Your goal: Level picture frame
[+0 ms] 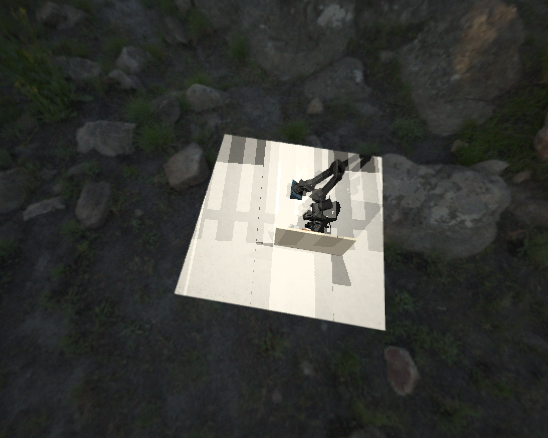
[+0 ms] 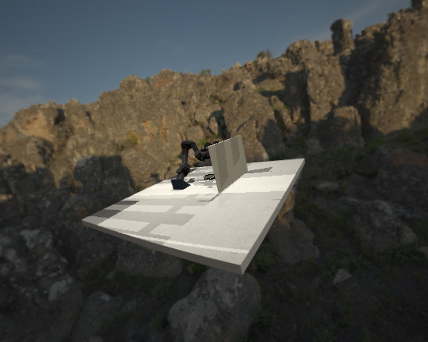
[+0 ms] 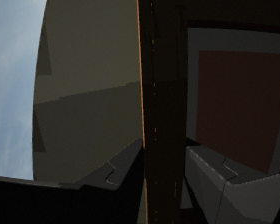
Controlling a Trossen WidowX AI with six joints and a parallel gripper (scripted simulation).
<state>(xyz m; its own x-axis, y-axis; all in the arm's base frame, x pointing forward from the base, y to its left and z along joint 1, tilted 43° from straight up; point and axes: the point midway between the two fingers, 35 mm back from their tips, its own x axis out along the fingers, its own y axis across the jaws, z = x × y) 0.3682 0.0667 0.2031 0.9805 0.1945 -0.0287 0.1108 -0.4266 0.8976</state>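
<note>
The brown wooden picture frame is 5 cm below my gripper tip, 2 cm to the right of it and 1 cm ahead of it. The rest, counted from my gripper tip: wall panel (6 cm below, 2 cm ahead).
</note>
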